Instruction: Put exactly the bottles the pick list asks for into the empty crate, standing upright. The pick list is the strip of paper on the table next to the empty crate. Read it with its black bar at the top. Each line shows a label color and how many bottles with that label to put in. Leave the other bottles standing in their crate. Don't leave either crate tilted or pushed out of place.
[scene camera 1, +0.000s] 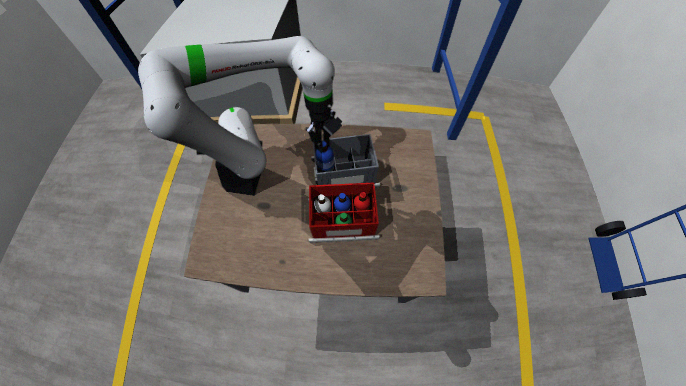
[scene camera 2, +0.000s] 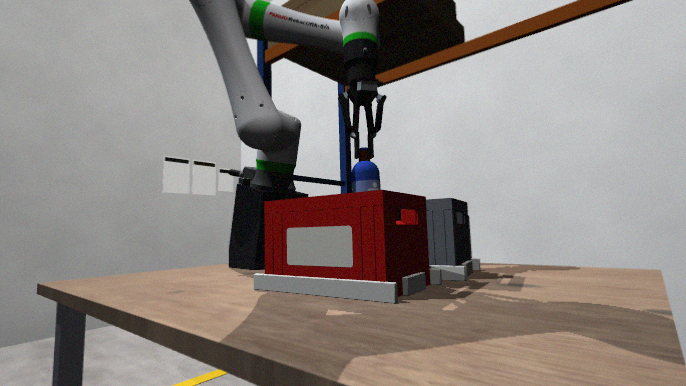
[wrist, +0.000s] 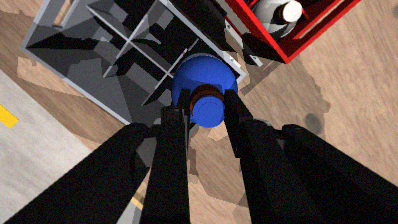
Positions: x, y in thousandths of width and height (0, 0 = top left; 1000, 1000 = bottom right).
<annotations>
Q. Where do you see a grey crate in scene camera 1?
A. At 528, 387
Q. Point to a blue bottle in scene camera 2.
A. At 533, 455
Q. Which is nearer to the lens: the blue bottle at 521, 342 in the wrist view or the grey crate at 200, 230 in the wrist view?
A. The blue bottle.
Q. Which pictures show the grey crate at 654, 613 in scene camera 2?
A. Scene camera 1, scene camera 2 and the wrist view: all of them.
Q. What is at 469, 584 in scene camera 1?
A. A red crate.
</annotations>
